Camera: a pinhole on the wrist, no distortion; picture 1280 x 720 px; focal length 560.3 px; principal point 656.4 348.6 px. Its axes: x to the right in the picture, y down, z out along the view. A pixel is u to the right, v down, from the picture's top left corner.
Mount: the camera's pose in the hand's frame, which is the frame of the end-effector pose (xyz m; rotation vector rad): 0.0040 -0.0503 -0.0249 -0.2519 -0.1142 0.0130
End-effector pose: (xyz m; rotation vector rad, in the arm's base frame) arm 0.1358 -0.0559 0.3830 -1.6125 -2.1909 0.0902
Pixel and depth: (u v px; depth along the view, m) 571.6 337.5 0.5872
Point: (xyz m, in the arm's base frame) 0.0509 -0.0680 -0.1705
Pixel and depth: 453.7 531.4 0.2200
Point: 0.1659 -0.0948 0.1872
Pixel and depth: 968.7 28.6 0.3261
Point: -0.1599 0.1006 0.1442
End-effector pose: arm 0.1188 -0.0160 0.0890 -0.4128 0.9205 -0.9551
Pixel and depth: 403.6 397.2 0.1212
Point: 0.1646 0.0248 0.1749
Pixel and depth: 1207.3 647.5 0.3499
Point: 0.5613 -0.1745 -0.0377
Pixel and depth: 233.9 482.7 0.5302
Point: 0.4386 0.4352 0.4124
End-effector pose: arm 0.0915 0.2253 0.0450 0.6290 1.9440 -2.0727
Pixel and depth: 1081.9 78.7 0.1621
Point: -0.0650 0.0838 0.0736
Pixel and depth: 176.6 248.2 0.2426
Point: 0.2478 0.0069 0.1892
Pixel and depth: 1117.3 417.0 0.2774
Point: -0.0971 -0.0116 -0.0899
